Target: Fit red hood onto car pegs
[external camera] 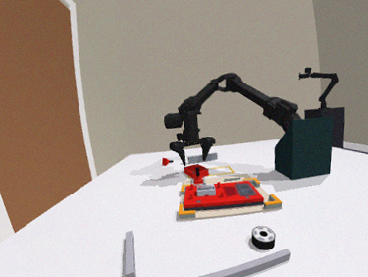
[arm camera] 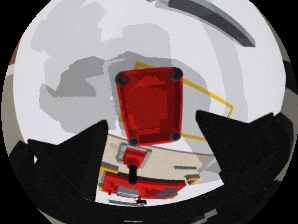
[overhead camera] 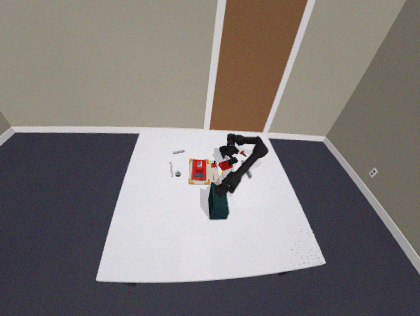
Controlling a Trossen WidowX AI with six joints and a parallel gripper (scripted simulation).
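Right now the red hood is 40 mm below my gripper tip. Round my gripper tip: black wheel 150 mm behind, 360 mm to the left, 40 mm below; then grey engine block 50 mm behind, 220 mm to the left, 20 mm below.
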